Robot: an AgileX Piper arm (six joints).
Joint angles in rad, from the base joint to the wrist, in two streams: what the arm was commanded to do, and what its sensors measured. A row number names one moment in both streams.
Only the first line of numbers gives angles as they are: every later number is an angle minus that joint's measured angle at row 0.
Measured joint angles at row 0:
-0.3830, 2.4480, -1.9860, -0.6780, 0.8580, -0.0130
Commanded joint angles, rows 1 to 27:
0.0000, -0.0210, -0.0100, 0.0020, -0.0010, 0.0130
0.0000, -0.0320, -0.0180, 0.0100, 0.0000, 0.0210
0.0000, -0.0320, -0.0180, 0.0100, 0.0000, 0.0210
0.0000, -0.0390, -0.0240, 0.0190, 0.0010, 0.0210
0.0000, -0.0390, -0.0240, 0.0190, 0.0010, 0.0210
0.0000, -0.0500, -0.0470, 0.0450, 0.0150, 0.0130
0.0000, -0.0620, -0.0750, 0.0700, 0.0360, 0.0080
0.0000, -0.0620, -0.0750, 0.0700, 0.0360, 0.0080
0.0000, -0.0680, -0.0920, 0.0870, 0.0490, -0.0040
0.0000, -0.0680, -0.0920, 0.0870, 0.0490, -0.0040
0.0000, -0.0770, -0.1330, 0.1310, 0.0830, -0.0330
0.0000, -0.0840, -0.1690, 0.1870, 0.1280, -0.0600
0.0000, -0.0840, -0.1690, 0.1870, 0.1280, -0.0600
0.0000, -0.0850, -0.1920, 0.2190, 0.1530, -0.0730
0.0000, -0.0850, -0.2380, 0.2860, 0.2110, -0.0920
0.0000, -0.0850, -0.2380, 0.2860, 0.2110, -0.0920
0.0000, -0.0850, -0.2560, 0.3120, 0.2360, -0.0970
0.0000, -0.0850, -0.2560, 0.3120, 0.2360, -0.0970
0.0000, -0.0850, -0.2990, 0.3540, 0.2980, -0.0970
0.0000, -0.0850, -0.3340, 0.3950, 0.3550, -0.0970
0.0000, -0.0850, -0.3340, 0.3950, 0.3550, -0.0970
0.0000, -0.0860, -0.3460, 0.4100, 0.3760, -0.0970
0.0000, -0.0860, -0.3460, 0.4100, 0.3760, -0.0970
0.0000, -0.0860, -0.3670, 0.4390, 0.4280, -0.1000
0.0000, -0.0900, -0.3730, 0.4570, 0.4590, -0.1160
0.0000, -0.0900, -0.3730, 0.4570, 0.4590, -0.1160
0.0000, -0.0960, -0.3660, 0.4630, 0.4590, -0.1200
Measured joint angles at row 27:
0.0000, -0.0790, -0.3650, 0.4460, 0.3490, -0.1040
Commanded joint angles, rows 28 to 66:
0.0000, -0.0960, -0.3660, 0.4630, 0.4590, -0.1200
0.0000, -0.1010, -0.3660, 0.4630, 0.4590, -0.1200
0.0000, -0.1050, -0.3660, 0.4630, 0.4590, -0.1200
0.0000, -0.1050, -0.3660, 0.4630, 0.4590, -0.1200
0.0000, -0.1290, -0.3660, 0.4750, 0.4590, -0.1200
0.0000, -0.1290, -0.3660, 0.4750, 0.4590, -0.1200
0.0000, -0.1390, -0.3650, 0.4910, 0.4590, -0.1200
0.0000, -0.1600, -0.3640, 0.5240, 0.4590, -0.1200
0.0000, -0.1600, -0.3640, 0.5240, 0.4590, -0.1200
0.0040, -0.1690, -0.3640, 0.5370, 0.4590, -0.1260
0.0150, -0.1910, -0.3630, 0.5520, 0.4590, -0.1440
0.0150, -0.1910, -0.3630, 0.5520, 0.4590, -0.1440
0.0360, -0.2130, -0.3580, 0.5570, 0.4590, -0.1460
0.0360, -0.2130, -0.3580, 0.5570, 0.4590, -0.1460
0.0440, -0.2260, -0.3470, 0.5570, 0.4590, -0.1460
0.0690, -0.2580, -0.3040, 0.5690, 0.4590, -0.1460
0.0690, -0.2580, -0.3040, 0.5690, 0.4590, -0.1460
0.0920, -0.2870, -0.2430, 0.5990, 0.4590, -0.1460
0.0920, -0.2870, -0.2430, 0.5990, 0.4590, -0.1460
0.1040, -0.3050, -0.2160, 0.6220, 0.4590, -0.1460
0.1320, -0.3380, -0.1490, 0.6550, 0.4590, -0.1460
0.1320, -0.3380, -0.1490, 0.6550, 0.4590, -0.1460
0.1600, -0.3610, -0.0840, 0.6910, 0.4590, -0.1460
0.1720, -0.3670, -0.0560, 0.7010, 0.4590, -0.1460
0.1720, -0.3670, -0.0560, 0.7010, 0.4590, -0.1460
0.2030, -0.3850, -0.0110, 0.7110, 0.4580, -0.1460
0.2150, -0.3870, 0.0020, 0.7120, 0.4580, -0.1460
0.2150, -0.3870, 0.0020, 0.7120, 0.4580, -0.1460
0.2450, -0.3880, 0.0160, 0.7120, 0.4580, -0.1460
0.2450, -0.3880, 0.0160, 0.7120, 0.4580, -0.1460
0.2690, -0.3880, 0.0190, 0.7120, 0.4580, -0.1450
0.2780, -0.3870, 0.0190, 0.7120, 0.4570, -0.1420
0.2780, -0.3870, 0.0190, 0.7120, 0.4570, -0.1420
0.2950, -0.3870, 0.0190, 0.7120, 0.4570, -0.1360
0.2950, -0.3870, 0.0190, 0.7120, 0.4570, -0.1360
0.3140, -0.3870, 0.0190, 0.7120, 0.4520, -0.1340
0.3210, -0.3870, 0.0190, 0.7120, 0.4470, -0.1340
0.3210, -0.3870, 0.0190, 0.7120, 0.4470, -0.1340
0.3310, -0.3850, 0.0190, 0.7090, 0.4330, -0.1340
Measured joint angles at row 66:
0.3180, -0.3770, 0.0120, 0.7120, 0.3620, -0.1340
